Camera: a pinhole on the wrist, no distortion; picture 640 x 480 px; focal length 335.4 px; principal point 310.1 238.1 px. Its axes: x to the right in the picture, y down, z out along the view. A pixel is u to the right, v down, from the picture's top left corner.
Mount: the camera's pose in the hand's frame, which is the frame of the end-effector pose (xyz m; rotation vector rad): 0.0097 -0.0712 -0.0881 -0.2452 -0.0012 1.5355
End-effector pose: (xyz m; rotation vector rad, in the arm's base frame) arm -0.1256 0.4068 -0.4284 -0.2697 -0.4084 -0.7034
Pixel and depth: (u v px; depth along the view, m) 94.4 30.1 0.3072
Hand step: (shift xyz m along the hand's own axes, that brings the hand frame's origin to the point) 0.1425 -0.2211 0.2719
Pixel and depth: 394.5 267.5 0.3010
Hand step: -0.0597 0.0512 0.1898
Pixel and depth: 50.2 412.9 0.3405
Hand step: -0.2286 -0.2755 0.2562
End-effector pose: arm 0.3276 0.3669 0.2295 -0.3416 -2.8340 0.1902
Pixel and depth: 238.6 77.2 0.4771
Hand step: 0.1581 -0.1004 0.4291
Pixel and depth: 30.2 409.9 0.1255
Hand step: -0.0773 -0.1539 0.0401
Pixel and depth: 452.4 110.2 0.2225
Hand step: 0.0630 0.0556 0.1280
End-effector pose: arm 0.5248 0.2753 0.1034 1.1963 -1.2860 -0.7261
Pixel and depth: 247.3 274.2 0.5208
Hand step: -0.1298 -0.0849 0.4259
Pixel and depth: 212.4 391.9 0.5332
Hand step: -0.3201 -0.1370 0.4170
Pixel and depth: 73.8 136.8 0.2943
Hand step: 0.0438 -0.2312 0.2447
